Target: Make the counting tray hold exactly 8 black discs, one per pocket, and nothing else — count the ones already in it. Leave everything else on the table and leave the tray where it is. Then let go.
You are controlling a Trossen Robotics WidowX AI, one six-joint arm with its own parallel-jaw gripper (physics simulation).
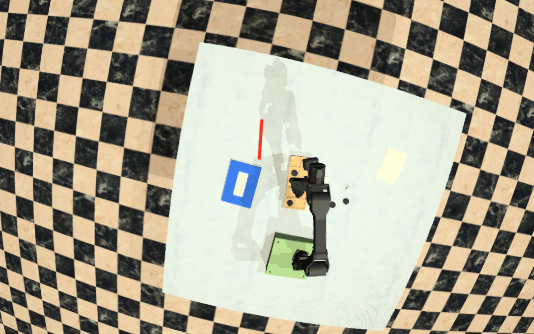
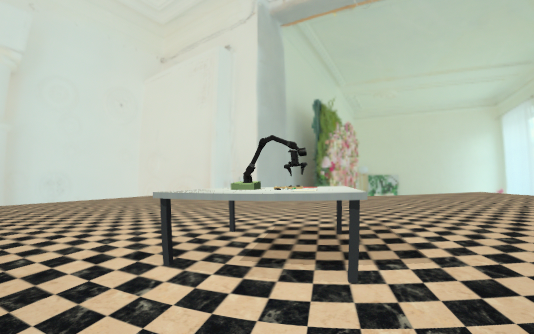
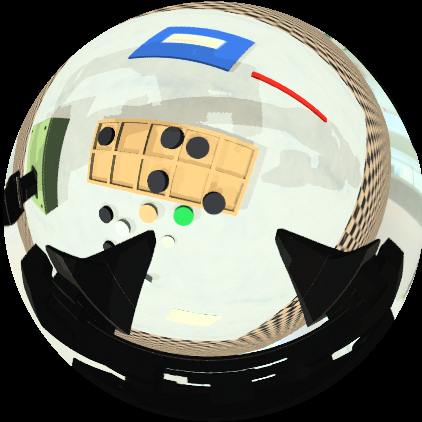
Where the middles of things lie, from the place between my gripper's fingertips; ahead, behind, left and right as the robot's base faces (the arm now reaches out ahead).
Scene:
Right now my hand is 100 mm above the tan counting tray (image 3: 135,150), 80 mm past it and 10 mm to the right of it.

